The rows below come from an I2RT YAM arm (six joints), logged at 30 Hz.
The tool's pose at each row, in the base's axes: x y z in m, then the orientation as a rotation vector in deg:
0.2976, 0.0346, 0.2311, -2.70, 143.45, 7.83
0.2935, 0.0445, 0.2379, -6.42, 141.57, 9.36
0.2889, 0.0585, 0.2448, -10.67, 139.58, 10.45
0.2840, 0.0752, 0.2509, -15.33, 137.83, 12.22
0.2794, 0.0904, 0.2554, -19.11, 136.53, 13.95
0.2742, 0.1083, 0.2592, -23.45, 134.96, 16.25
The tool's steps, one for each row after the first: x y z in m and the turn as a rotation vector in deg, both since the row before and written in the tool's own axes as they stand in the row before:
-0.0007, 0.0107, -0.0068, -2.04, -1.59, -2.42
-0.0012, 0.0150, -0.0061, -1.89, -1.56, -2.95
-0.0016, 0.0178, -0.0047, -2.53, -1.16, -3.06
-0.0016, 0.0162, -0.0028, -2.29, -0.72, -2.39
-0.0019, 0.0189, -0.0013, -2.89, -0.79, -2.67

